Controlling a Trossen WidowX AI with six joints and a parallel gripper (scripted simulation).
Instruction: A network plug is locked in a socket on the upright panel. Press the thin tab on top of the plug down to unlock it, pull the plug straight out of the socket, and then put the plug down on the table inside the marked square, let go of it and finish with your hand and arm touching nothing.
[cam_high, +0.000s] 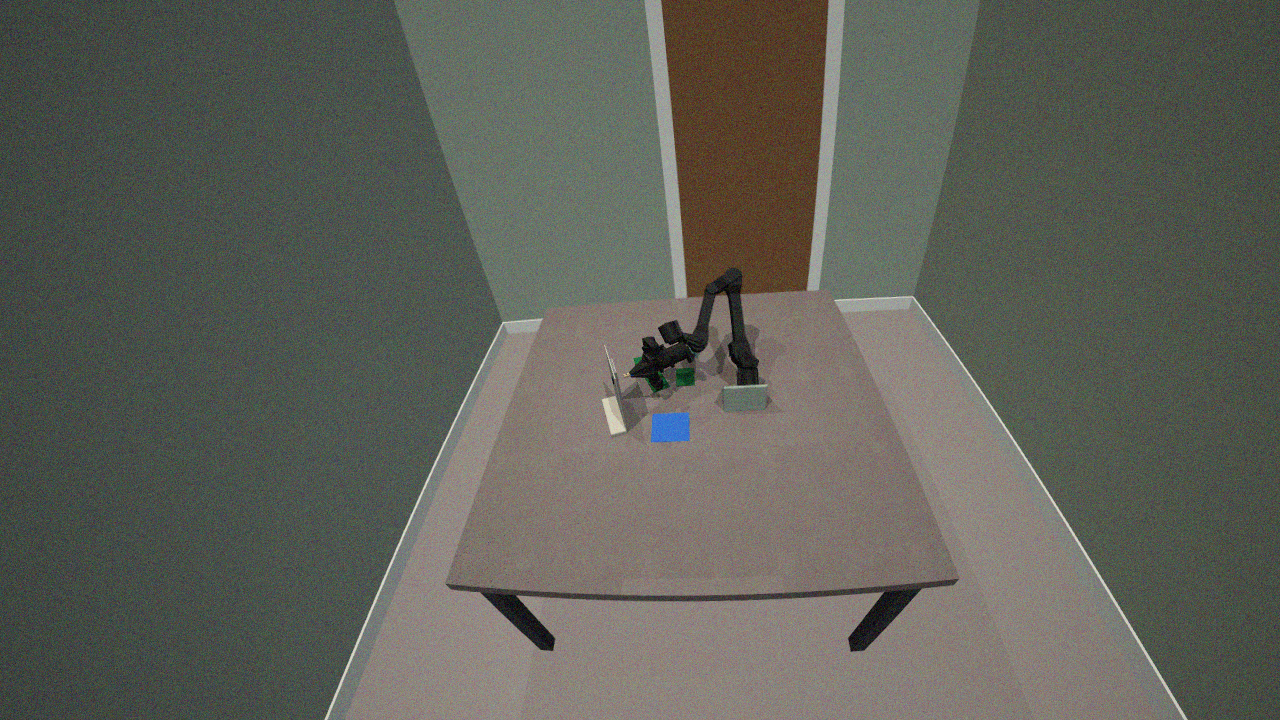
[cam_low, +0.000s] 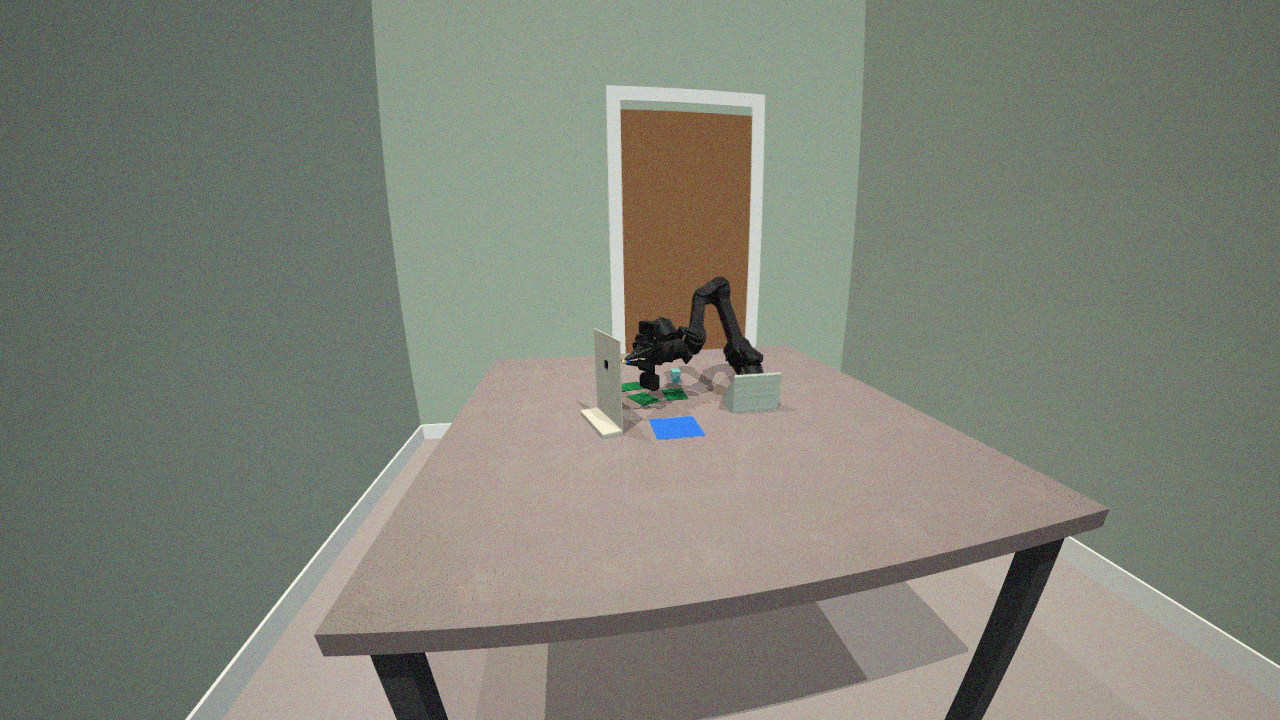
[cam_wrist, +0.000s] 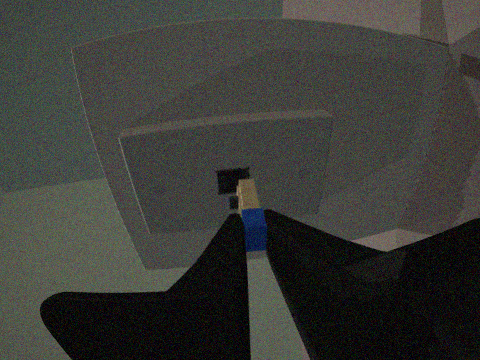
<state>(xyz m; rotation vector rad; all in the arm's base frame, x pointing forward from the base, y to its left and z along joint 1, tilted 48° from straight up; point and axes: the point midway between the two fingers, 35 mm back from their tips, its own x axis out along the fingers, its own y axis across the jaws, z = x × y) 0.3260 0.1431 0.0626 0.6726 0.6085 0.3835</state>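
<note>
Now: gripper tip 130 mm past the blue marked square, 70 mm to the right of it and 160 mm above it. Also, from my gripper tip: upright panel (50 mm ahead, 30 mm to the left, 50 mm below); then network plug (10 mm ahead).
</note>
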